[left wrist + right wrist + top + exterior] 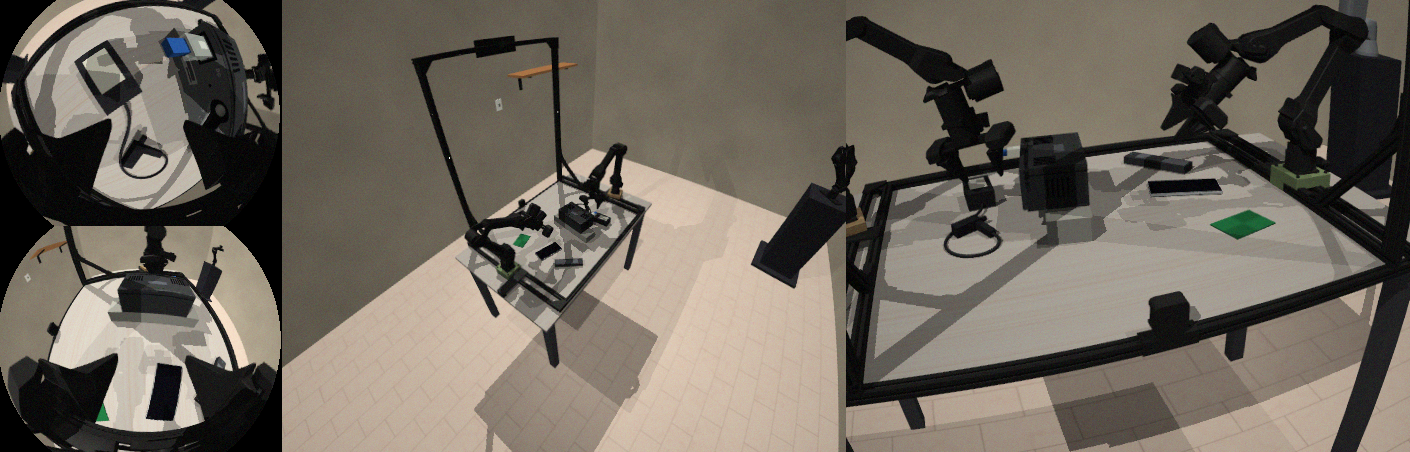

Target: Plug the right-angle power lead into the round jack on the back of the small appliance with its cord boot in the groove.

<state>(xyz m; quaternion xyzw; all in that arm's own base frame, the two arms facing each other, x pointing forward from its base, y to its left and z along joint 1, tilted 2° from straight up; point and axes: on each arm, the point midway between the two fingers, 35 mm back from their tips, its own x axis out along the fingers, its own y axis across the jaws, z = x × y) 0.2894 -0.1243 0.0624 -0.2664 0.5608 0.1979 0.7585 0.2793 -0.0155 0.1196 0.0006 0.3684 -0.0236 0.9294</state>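
My left hand is 10 cm above the right-angle plug, 8 cm past it and 2 cm to the right of it. From my left hand the other things lie so: green card: 48 cm to the right, 17 cm behind, 11 cm below; then black remote: 38 cm to the right, 19 cm ahead, 9 cm below; then grey block: 17 cm to the right, 9 cm below, 1 cm behind.
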